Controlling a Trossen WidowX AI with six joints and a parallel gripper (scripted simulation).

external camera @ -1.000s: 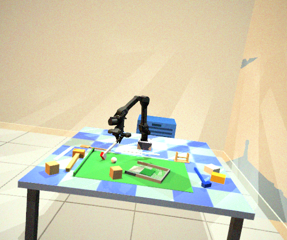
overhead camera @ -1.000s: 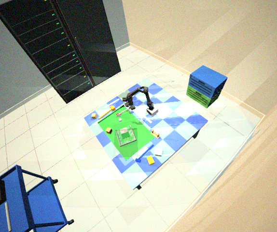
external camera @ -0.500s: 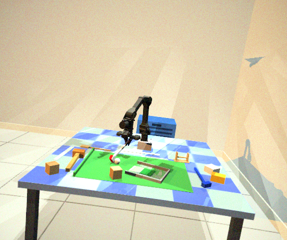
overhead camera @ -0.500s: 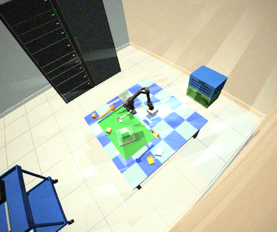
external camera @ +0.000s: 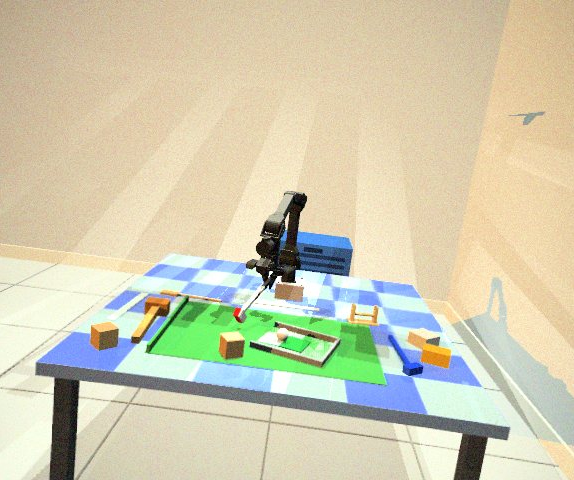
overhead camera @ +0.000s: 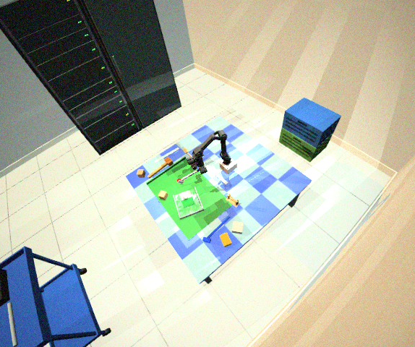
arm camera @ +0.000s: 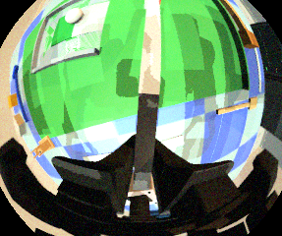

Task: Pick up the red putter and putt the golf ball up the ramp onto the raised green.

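Right now the red putter is 10 cm ahead of my gripper tip, 5 cm to the right of it and 1 cm below it. From my gripper tip the other things lie so: white golf ball (28 cm ahead, 4 cm to the left, 7 cm below); small wooden rack (5 cm ahead, 39 cm to the left, 6 cm below); blue tool (33 cm ahead, 45 cm to the left, 8 cm below).
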